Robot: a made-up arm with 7 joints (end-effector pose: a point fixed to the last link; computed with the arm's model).
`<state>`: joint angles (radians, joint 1 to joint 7).
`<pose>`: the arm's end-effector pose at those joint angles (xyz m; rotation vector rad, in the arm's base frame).
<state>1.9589 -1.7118 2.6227 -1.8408 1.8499 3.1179 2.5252</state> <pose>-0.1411 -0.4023 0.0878 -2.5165 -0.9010 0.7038</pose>
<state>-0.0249 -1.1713 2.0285 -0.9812 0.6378 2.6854 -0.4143</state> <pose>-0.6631 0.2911 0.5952 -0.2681 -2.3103 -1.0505</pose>
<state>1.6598 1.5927 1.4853 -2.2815 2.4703 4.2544 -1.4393</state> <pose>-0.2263 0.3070 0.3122 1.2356 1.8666 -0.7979</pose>
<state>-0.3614 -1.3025 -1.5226 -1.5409 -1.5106 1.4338 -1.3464</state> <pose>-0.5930 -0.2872 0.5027 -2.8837 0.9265 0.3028</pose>
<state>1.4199 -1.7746 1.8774 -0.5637 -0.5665 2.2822 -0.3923</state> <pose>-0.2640 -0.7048 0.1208 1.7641 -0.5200 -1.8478</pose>
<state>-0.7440 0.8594 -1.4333 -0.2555 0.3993 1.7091 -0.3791</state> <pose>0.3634 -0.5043 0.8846 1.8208 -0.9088 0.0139</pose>
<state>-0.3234 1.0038 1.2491 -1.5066 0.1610 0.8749 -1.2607</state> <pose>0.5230 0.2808 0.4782 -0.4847 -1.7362 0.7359</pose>
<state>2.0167 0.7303 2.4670 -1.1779 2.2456 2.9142 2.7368</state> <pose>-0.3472 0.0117 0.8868 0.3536 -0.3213 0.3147</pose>
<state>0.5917 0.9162 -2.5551 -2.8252 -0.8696 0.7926 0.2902</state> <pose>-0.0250 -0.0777 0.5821 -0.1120 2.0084 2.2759</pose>
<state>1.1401 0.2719 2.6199 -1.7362 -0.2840 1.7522 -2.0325</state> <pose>-0.3387 -0.1707 0.8918 2.9323 -0.7113 -0.4211</pose>
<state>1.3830 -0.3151 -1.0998 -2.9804 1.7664 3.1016 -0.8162</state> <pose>0.1870 -0.1251 0.5111 -2.5423 0.9066 -0.0951</pose>
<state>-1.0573 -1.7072 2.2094 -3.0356 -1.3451 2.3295 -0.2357</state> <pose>0.0784 0.0925 0.1699 -0.1339 0.8337 -1.3147</pose>
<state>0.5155 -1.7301 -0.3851 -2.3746 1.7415 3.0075 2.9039</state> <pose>-0.1186 -0.3378 0.5677 0.5914 0.5208 2.1536</pose>
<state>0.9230 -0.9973 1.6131 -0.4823 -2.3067 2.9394 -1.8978</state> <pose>-0.5585 -0.3219 0.6288 -0.1453 -0.9520 1.1609</pose>
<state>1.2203 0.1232 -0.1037 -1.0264 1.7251 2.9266 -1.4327</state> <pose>0.2788 0.2946 0.9121 -1.0364 -0.6935 -1.4143</pose>
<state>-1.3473 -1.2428 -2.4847 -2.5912 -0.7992 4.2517 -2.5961</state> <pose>-0.2643 0.3304 0.3232 1.5910 -1.0923 -1.0703</pose>
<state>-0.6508 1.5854 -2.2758 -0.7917 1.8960 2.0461 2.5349</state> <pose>0.4206 -0.5945 0.6242 0.8575 2.3653 -1.2302</pose>
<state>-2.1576 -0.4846 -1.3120 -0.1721 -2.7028 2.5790 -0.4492</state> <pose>-0.0132 0.3060 1.0518 0.7623 0.8481 2.5022</pose>
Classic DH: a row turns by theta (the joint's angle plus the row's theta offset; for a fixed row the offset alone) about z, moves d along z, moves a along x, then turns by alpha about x. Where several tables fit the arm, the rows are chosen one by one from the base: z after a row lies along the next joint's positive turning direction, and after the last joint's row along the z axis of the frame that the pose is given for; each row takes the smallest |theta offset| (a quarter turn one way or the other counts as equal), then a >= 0, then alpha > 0; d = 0 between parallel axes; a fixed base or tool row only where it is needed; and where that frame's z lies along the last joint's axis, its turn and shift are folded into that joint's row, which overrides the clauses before.
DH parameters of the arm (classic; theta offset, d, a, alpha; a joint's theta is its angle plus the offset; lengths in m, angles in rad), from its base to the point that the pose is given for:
joint 1: 0 0.373 0 -1.5708
joint 2: 0 0 0 1.5708
joint 3: 0 0.407 0.097 1.5708
joint 4: 0 0 -0.054 -1.5708
joint 5: 0 0.251 0 1.5708
joint 6: 0 0 0.133 1.5708
joint 7: 0 0 0 0

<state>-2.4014 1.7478 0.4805 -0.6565 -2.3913 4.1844 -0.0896</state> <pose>-0.2766 -0.4178 0.1489 2.1109 0.3000 0.8275</pose>
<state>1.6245 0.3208 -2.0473 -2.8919 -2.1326 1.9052 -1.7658</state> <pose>0.2146 -0.0374 0.4416 -0.2187 1.9893 -2.2553</pose>
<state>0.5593 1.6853 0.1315 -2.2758 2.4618 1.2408 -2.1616</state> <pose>0.1063 0.1664 -0.0837 -1.7891 0.3069 -0.2128</pose>
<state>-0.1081 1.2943 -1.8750 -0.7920 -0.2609 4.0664 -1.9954</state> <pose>0.5608 -0.1705 0.5495 -0.6479 1.4387 -0.7679</pose>
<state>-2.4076 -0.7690 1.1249 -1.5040 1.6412 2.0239 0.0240</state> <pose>0.3773 -0.1890 0.8945 -1.9195 1.3092 -1.4891</pose>
